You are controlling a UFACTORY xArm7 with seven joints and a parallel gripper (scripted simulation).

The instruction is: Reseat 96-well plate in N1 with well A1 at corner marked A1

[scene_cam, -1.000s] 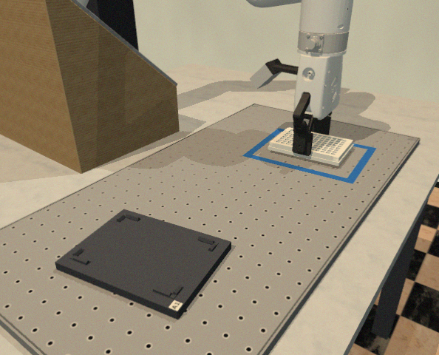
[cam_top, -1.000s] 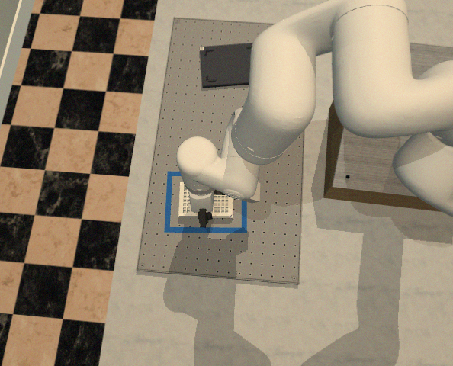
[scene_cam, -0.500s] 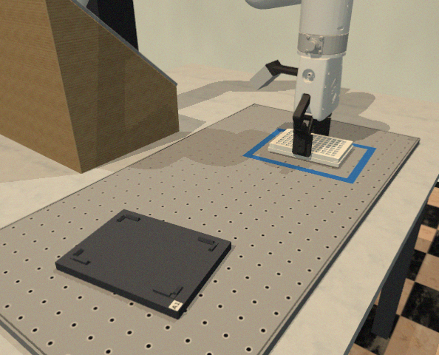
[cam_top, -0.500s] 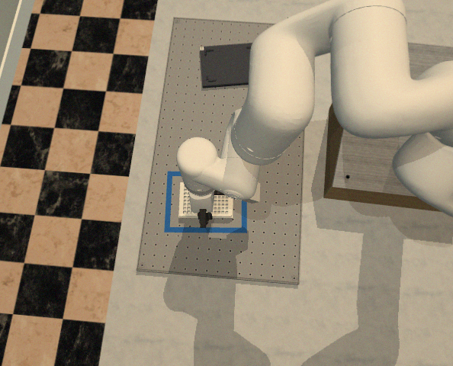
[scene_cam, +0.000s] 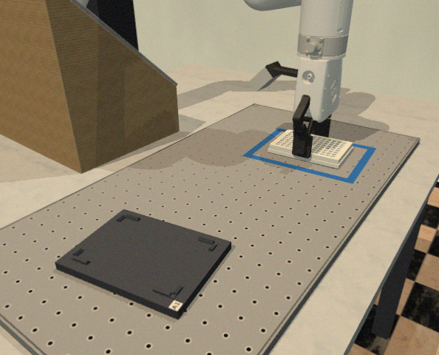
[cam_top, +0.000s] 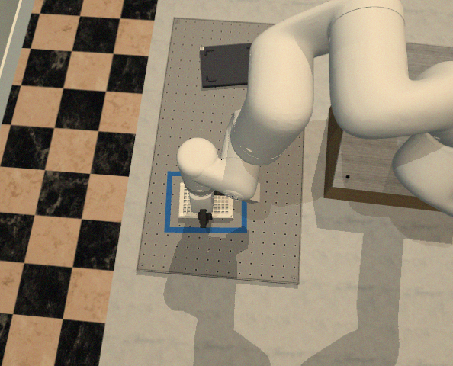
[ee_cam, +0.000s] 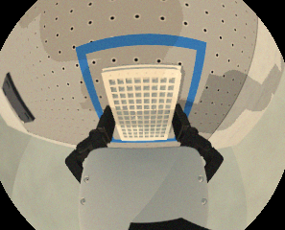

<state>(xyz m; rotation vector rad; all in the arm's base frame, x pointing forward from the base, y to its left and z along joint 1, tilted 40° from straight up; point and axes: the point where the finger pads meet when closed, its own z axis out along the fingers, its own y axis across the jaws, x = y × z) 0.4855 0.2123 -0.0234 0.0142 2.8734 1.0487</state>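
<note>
My hand is 1 cm above the white 96-well plate. Round my hand: dark plate nest N1 (38 cm to the right, 5 cm behind, 2 cm below); then A1 label (42 cm to the right, 3 cm ahead, 1 cm below).
</note>
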